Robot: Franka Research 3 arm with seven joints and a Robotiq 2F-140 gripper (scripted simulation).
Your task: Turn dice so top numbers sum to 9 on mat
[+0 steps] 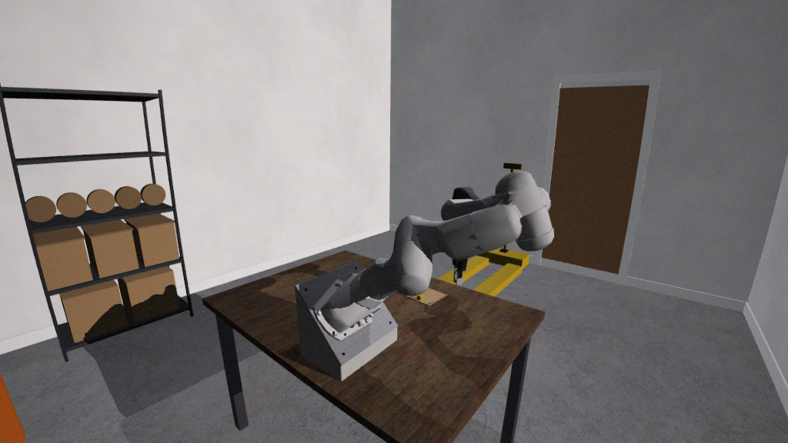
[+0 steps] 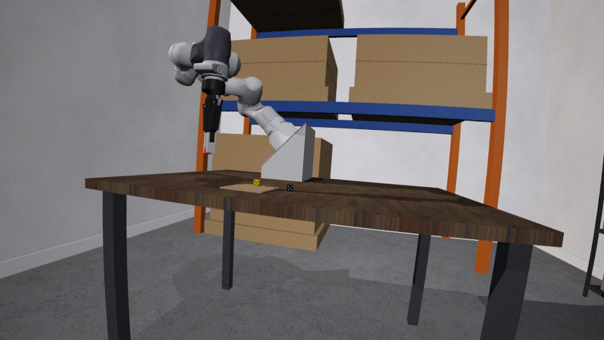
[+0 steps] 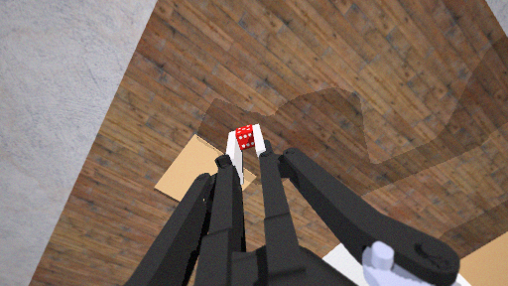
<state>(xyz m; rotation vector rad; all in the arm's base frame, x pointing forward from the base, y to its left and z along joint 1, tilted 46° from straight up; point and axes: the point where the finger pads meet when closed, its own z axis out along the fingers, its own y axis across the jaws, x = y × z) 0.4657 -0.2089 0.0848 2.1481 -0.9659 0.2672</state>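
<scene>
Now: the red die 30 mm below my hand. Also, from my hand: yellow die 160 mm to the left, 120 mm below, 40 mm behind; then black die 280 mm to the left, 130 mm below, 10 mm behind; then tan mat 150 mm to the left, 140 mm below, 10 mm ahead.
</scene>
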